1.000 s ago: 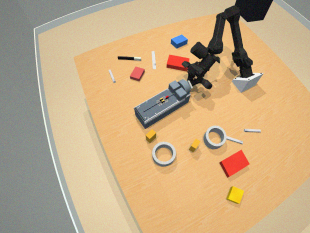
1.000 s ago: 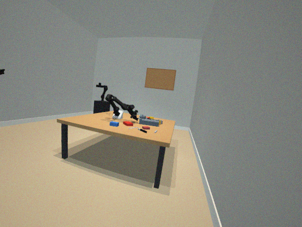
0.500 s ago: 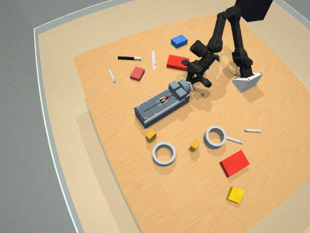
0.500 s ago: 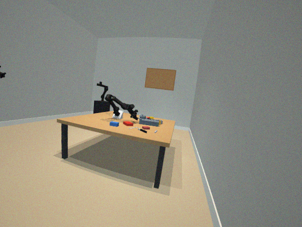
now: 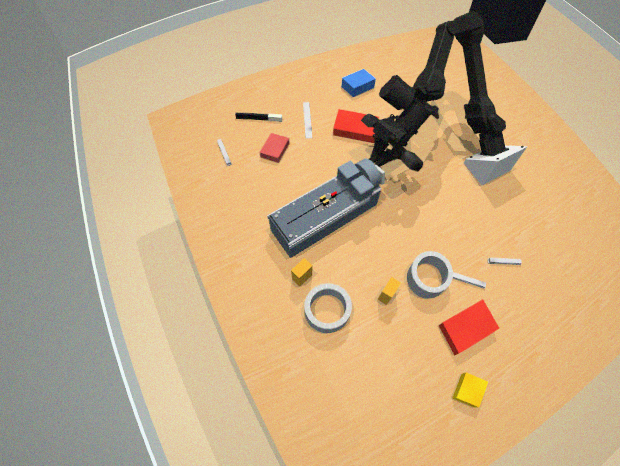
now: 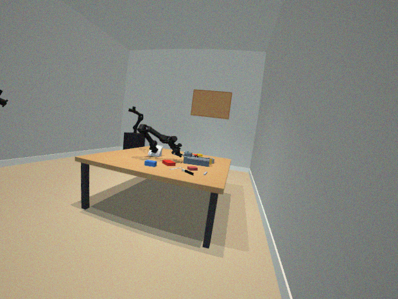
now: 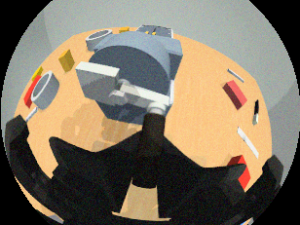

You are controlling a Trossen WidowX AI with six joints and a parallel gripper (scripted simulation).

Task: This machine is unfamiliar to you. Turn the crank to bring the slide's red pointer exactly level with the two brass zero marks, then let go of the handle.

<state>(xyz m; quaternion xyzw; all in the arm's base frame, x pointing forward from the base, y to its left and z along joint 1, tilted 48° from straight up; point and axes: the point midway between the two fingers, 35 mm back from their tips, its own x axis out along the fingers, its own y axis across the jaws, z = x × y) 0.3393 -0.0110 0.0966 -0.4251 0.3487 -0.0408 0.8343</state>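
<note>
My gripper tip is 130 mm short of the red pointer, 60 mm to the right of it and 30 mm below it. From my gripper tip the other things lie so: red block (200 mm ahead, 180 mm to the right, 50 mm below); dark crank handle (20 mm behind, 30 mm above); black marker (190 mm ahead, 310 mm to the right, 50 mm below).
</note>
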